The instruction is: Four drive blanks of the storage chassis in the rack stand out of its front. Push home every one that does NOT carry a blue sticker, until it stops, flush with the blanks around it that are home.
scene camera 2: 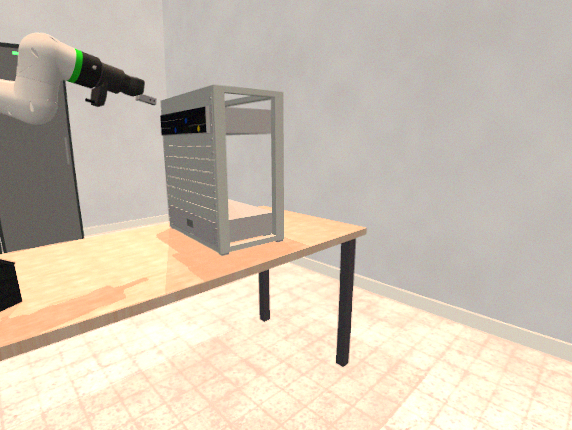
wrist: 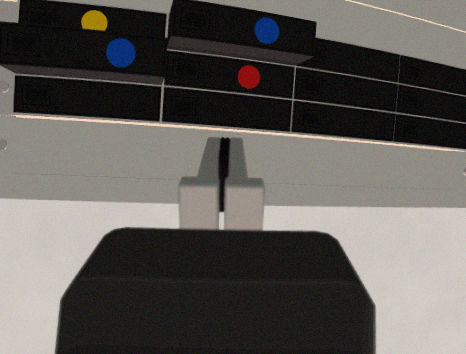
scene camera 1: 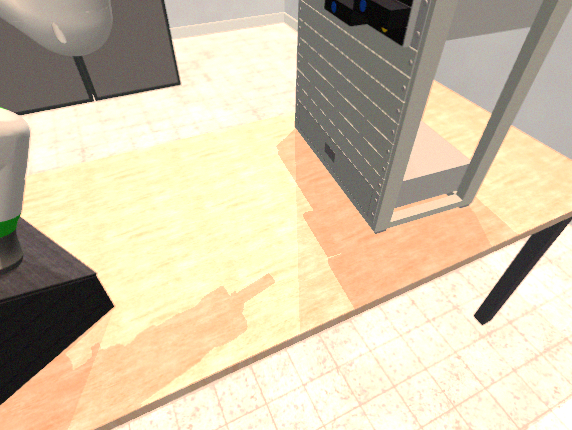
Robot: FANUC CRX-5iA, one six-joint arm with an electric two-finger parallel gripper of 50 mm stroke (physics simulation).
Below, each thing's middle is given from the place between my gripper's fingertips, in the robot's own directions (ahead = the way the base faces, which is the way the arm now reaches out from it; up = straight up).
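Grey rack [scene camera 1: 360,97]: 250 mm below my hand, 240 mm ahead of it, 130 mm to the left.
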